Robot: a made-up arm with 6 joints.
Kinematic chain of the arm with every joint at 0, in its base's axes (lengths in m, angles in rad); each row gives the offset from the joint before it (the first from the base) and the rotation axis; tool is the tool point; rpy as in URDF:
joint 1: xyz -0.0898 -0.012 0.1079 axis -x
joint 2: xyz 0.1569 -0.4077 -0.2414 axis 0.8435 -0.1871 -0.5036
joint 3: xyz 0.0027 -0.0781 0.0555 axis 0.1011 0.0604 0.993
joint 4: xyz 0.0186 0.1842 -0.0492 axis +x
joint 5: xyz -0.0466 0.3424 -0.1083 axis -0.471 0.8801 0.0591
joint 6: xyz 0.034 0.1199 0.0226 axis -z
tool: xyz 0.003 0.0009 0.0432 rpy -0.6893 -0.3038 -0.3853
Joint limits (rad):
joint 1: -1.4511..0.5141
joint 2: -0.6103..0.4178
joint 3: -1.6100..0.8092
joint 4: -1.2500..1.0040
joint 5: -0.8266..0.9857
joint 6: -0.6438..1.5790
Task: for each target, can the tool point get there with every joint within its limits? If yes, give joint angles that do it. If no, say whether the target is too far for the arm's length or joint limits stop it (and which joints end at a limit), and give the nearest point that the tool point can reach.
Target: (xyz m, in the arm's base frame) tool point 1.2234 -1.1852 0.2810
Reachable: no: too far | nearest point 0.7064 -0.7386 0.1604 | short by 0.694 m
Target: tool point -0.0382 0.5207 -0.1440
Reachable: yes | joints -1.1589 0.2289 0.4495 -0.9357 0.5064 0.8349
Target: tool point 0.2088 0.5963 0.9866
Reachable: no: joint limits stop it (at a limit: joint 1, joint 5, joint 6) | nearest point 0.1383 0.3665 0.2447 | short by 0.780 m
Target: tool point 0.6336 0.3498 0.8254
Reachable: no: joint limits stop it (at a limit: joint 1, joint 2, joint 4, joint 6) | nearest point 0.3832 -0.0720 0.3780 | short by 0.664 m
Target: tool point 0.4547 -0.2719 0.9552
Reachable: no: joint limits stop it (at a limit: joint 1, joint 2, joint 4, joint 6) | nearest point 0.4695 -0.3696 0.4812 | short by 0.484 m
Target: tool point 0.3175 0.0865 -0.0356
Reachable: yes | joints -0.1561 -0.1535 -0.5437 0.4232 -0.4848 0.9564
